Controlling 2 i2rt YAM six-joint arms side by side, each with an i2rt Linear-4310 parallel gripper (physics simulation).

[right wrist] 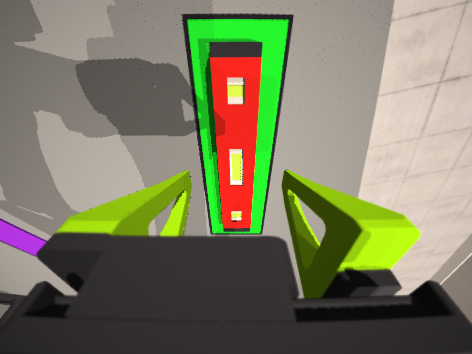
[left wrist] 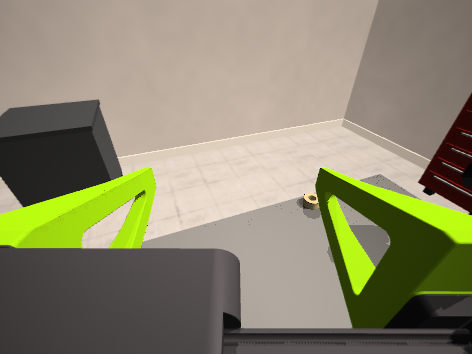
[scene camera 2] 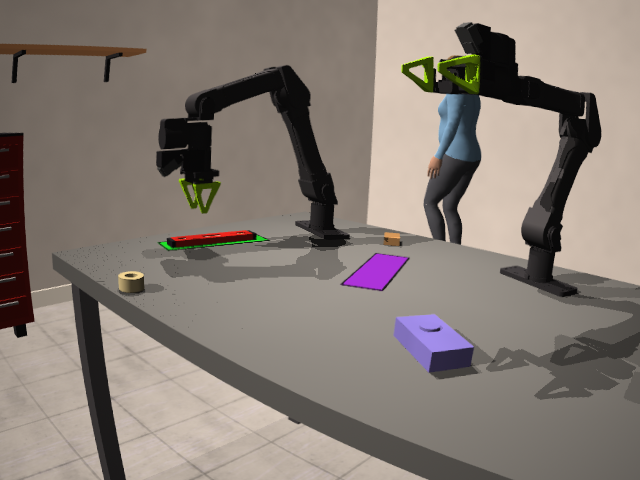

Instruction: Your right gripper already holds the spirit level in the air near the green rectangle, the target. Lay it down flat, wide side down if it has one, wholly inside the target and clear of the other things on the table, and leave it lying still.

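Observation:
The red spirit level [scene camera 2: 211,237] [right wrist: 237,130] with black ends lies flat on the green rectangle [scene camera 2: 262,239] [right wrist: 275,75]. In the right wrist view green shows along both its long sides and at its far end; at its near end a thin strip of green shows. My right gripper [scene camera 2: 199,209] [right wrist: 236,177] is open and empty, above the level and apart from it. My left gripper [scene camera 2: 424,73] [left wrist: 235,176] is open and empty, high above the table at the right of scene camera 2.
A tan ring [scene camera 2: 131,282] [left wrist: 311,201] stands near the table's left edge. A purple rectangle [scene camera 2: 376,271] [right wrist: 20,237] lies mid-table. A small orange block [scene camera 2: 391,239] is at the back, a violet box [scene camera 2: 433,342] nearer the front. A person [scene camera 2: 460,129] stands behind the table.

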